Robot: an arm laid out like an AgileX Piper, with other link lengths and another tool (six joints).
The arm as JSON. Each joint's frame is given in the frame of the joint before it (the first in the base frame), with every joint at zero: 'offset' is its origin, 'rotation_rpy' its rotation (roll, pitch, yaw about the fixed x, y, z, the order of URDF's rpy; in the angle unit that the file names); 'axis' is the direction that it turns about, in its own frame. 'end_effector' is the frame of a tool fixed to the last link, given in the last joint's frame.
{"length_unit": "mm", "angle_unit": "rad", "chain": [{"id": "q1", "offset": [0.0, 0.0, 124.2], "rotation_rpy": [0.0, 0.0, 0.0], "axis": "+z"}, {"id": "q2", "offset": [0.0, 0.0, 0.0], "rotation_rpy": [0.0, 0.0, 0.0], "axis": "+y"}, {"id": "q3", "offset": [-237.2, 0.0, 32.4], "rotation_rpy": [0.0, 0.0, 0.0], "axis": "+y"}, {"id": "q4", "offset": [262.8, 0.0, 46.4], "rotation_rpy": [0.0, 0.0, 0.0], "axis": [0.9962, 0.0, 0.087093]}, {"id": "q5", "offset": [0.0, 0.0, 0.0], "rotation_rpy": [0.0, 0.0, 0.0], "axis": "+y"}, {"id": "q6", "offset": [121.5, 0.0, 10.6], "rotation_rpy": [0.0, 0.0, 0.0], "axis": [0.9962, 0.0, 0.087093]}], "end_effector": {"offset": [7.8, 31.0, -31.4], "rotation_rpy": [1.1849, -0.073, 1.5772]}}
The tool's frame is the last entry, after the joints.
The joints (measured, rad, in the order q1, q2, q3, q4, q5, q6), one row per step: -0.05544 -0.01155 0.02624 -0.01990 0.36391 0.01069; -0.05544 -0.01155 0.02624 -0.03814 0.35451 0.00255; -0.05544 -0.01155 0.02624 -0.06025 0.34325 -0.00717; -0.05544 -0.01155 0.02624 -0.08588 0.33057 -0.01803; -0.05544 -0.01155 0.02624 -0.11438 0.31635 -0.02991; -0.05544 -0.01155 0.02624 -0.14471 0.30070 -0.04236; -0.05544 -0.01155 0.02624 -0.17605 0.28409 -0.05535; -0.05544 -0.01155 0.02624 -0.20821 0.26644 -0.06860; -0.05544 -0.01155 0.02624 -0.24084 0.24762 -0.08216; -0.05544 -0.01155 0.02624 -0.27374 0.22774 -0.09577; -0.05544 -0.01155 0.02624 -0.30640 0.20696 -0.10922
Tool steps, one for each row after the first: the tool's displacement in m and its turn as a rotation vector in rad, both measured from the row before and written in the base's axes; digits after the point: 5 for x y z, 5 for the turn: 0.00050 -0.00164 0.00030 -0.02650 -0.00786 0.00125; 0.00059 -0.00196 0.00040 -0.03201 -0.00932 0.00160; 0.00065 -0.00222 0.00050 -0.03674 -0.01036 0.00190; 0.00072 -0.00242 0.00067 -0.04074 -0.01153 0.00228; 0.00079 -0.00250 0.00087 -0.04327 -0.01265 0.00270; 0.00082 -0.00251 0.00105 -0.04493 -0.01333 0.00316; 0.00086 -0.00248 0.00125 -0.04615 -0.01410 0.00363; 0.00090 -0.00240 0.00148 -0.04707 -0.01500 0.00422; 0.00093 -0.00228 0.00170 -0.04754 -0.01580 0.00479; 0.00095 -0.00210 0.00190 -0.04729 -0.01649 0.00538
